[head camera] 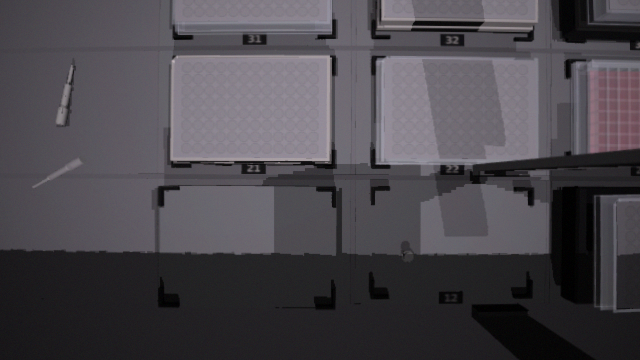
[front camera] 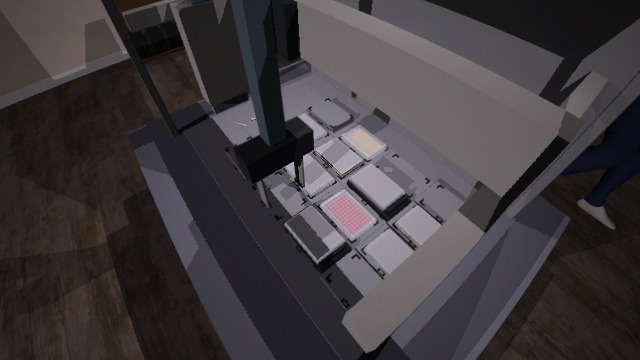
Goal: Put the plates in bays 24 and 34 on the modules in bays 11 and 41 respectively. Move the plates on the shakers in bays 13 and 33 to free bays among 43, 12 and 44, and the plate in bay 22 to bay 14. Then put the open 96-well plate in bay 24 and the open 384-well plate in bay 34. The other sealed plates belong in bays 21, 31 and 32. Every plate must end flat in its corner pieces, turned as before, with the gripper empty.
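Where they show: gripper, between the fingertips: (head camera: 496, 240) (front camera: 283, 193); robot's base, origin of its link: (head camera: 177, 292) (front camera: 227, 154).
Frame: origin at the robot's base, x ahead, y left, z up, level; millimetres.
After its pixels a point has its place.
Observation:
My gripper (front camera: 285, 195) @[x 250, y 50, z 25 mm] (head camera: 487, 240) @[x 250, y 50, z 25 mm] is open and empty, its jaws apart above bay 12. The module in bay 11 (head camera: 215, 220) @[x 39, y 63, z 19 mm] and the module in bay 41 (front camera: 330, 114) @[x 69, y 359, z 19 mm] carry no plate. Sealed plates sit in bay 21 (head camera: 250, 107) @[x 65, y 150, z 14 mm], bay 22 (front camera: 311, 176) @[x 243, y 146, z 14 mm] (head camera: 455, 107) @[x 224, y 151, z 14 mm], bay 31 (head camera: 252, 9) @[x 65, y 227, z 14 mm], bay 32 (front camera: 339, 156) @[x 234, y 257, z 16 mm] (head camera: 450, 7) @[x 220, y 230, z 15 mm], bay 24 (front camera: 389, 251) @[x 536, y 147, z 29 mm] and bay 34 (front camera: 418, 225) @[x 535, y 252, z 29 mm]. Sealed plates stand on the shakers in bay 13 (front camera: 315, 232) @[x 396, y 43, z 36 mm] (head camera: 627, 250) @[x 339, y 45, z 37 mm] and bay 33 (front camera: 377, 186) @[x 392, y 252, z 37 mm]. The red open 96-well plate (front camera: 347, 214) @[x 395, y 147, z 7 mm] (head camera: 615, 110) @[x 353, y 151, z 14 mm] is in bay 23, the orange open 384-well plate (front camera: 364, 142) @[x 237, y 359, z 14 mm] in bay 42.
A small round object (head camera: 407, 255) @[x 190, y 33, z 4 mm] lies in bay 12, and a small light piece (front camera: 388, 170) @[x 356, y 344, z 1 mm] lies in bay 43. Two slim pipette-like objects (head camera: 65, 95) @[x -92, y 163, z 5 mm] (head camera: 57, 173) @[x -98, y 99, z 5 mm] lie left of the bays. A beige beam (front camera: 425, 280) @[x 627, y -24, z 400 mm] crosses the front camera's view. Bays 43, 44 and 14 hold no plate.

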